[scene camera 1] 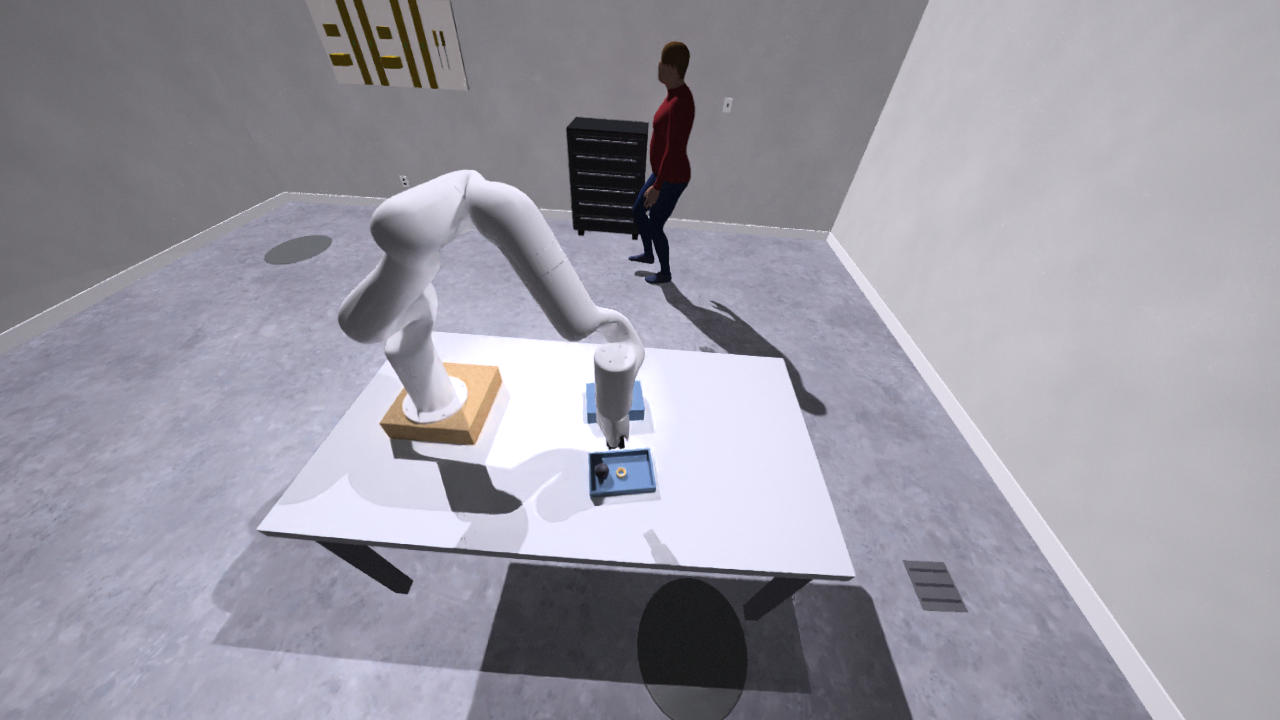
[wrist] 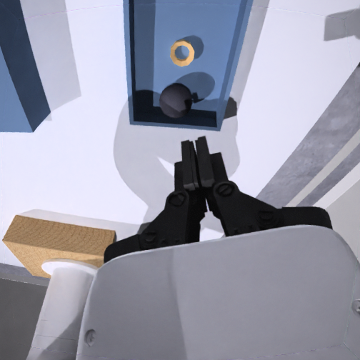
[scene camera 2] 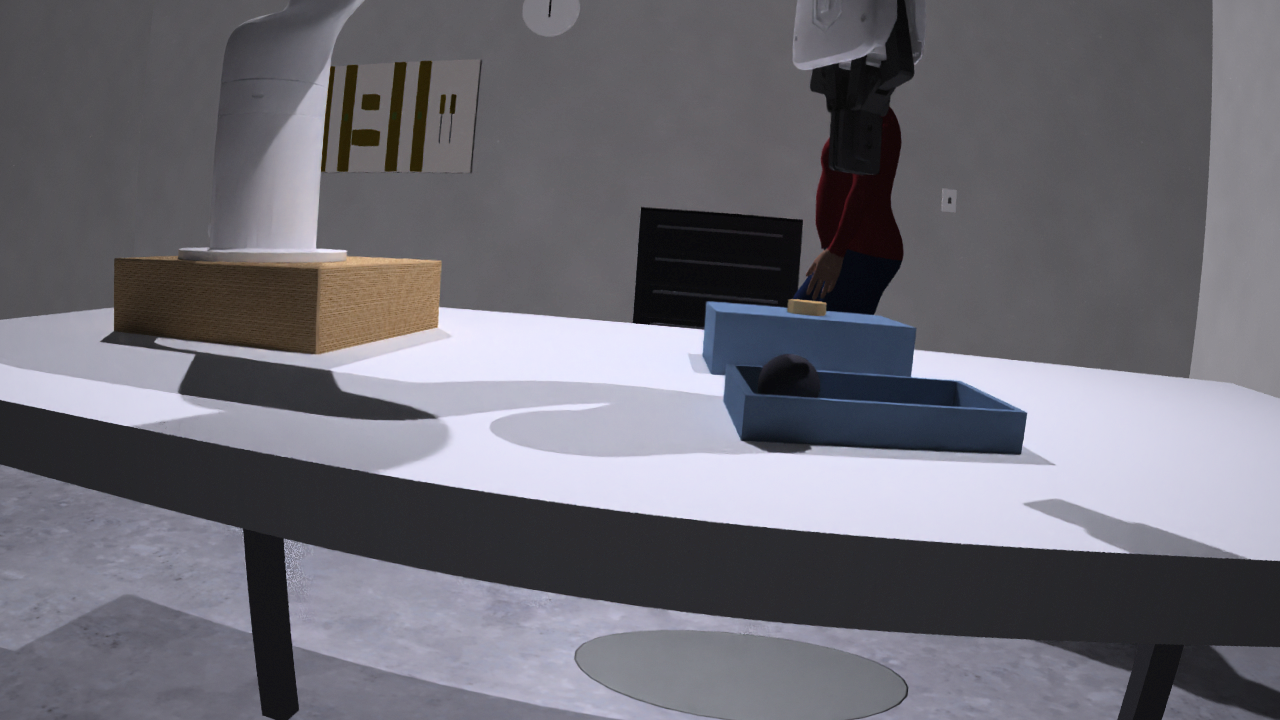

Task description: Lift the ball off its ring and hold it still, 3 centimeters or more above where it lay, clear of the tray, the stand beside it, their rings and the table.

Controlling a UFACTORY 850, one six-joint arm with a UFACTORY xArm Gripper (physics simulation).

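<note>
The dark ball (scene camera 1: 601, 471) (scene camera 2: 788, 375) (wrist: 175, 100) lies in the blue tray (scene camera 1: 622, 493) (scene camera 2: 881, 424) (wrist: 128, 75), off its ring, near the tray end toward the robot's base. The tan ring (scene camera 1: 621, 471) (wrist: 182, 53) lies bare on the tray floor beside the ball, a little apart from it. In scene camera 2 this ring is hidden by the tray wall. My gripper (scene camera 1: 615, 445) (scene camera 2: 854, 170) (wrist: 197, 154) is shut with its fingertips together and holds nothing. It hangs well above the tray and stand.
The blue stand (scene camera 1: 591, 414) (scene camera 2: 805, 344) (wrist: 15, 85) is beside the tray, with a second tan ring (scene camera 2: 806, 307) on top. The arm's wooden base block (scene camera 1: 433, 433) (scene camera 2: 223, 300) (wrist: 60, 240) sits on the white table (scene camera 1: 725, 447) (scene camera 2: 537, 501). A person (scene camera 1: 673, 143) (scene camera 2: 863, 223) stands behind the table.
</note>
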